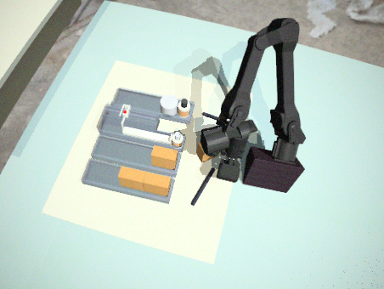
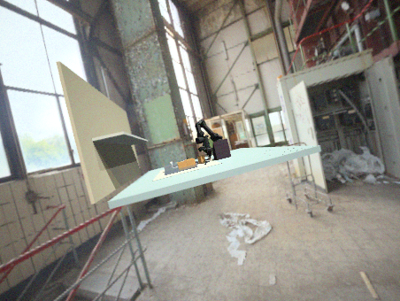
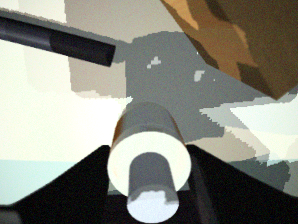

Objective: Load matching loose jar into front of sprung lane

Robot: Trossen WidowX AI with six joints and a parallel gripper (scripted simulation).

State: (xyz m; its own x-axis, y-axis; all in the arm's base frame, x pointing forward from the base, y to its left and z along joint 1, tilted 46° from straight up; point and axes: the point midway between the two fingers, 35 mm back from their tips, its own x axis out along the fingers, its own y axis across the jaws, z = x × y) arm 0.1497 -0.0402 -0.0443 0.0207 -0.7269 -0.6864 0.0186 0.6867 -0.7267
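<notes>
My gripper tip is now 290 mm short of the pale plate, 70 mm to the left of it and 20 mm below it. Round my gripper tip: lane 330 mm ahead, 60 mm to the right, 10 mm below.
</notes>
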